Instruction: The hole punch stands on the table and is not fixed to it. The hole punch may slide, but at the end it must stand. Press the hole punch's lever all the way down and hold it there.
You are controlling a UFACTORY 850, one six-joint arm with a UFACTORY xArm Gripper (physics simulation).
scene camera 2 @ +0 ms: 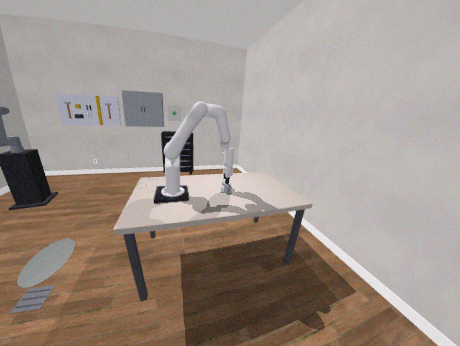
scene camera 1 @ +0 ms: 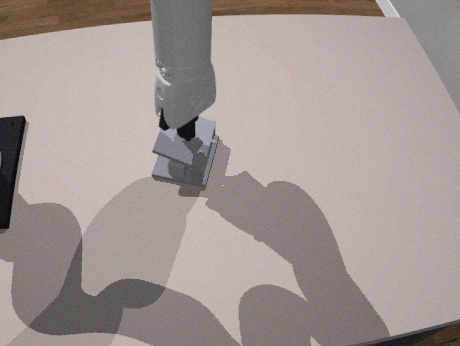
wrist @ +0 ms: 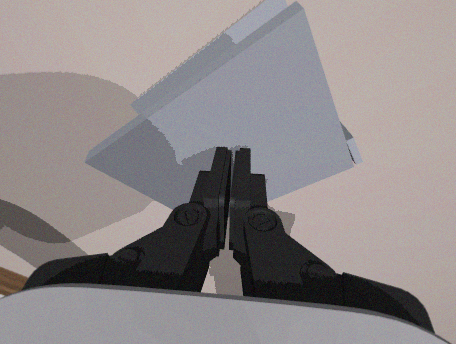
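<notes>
The grey-blue hole punch [scene camera 1: 165, 167] [scene camera 2: 226, 189] stands upright on the table [scene camera 1: 320, 125] [scene camera 2: 150, 215]. Its lever [scene camera 1: 170, 143] [wrist: 260, 100] is a flat, tilted plate over the base, and a gap shows between lever and base in scene camera 1. My gripper [scene camera 1: 187, 138] [wrist: 233, 171] points down with its black fingers shut and nothing between them. The fingertips are over the lever plate, inward from its edge nearest my gripper in the wrist view. Their shadow meets them there, so they are at or very close to the surface; contact cannot be told for sure.
The black base plate of the arm [scene camera 1: 11, 175] [scene camera 2: 171, 199] is at the left in both scene views. Shadows of the arm fall across the table beside the hole punch. A wall stands beyond the table's right side, and a black drawer cabinet [scene camera 2: 186, 150] stands behind.
</notes>
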